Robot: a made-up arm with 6 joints.
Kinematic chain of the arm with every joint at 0, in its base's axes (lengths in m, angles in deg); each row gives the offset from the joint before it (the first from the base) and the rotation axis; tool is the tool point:
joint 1: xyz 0 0 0.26 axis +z
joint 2: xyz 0 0 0 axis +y
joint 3: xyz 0 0 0.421 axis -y
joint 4: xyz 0 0 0 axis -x
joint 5: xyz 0.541 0 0 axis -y
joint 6: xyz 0 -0.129 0 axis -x
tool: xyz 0 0 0
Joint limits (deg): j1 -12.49..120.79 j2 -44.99..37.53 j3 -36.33..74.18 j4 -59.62..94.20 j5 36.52..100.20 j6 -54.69..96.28
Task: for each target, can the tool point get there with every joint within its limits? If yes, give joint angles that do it. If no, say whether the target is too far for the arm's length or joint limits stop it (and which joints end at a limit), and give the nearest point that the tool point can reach.
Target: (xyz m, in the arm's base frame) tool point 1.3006 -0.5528 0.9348
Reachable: no: too far | nearest point 0.7327 -0.2839 0.7504 | short by 0.655 m
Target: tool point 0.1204 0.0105 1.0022
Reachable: yes | joints 30.33 -38.30 -2.57 66.36 49.84 7.20
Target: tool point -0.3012 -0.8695 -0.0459
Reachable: no: joint limits stop it (at a limit: joint 1, joint 2, joint 3) | nearest point 0.3127 -0.1838 0.0563 | short by 0.926 m
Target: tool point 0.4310 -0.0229 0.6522
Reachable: yes | joints 13.71 -17.81 -22.33 15.35 77.54 -35.03
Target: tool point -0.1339 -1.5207 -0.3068
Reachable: no: too far | nearest point 0.3459 -0.2061 0.0671 | short by 1.448 m
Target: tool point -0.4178 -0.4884 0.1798
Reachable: no: joint limits stop it (at a limit: joint 2, joint 3) | nearest point -0.4381 -0.5121 0.9673 | short by 0.788 m
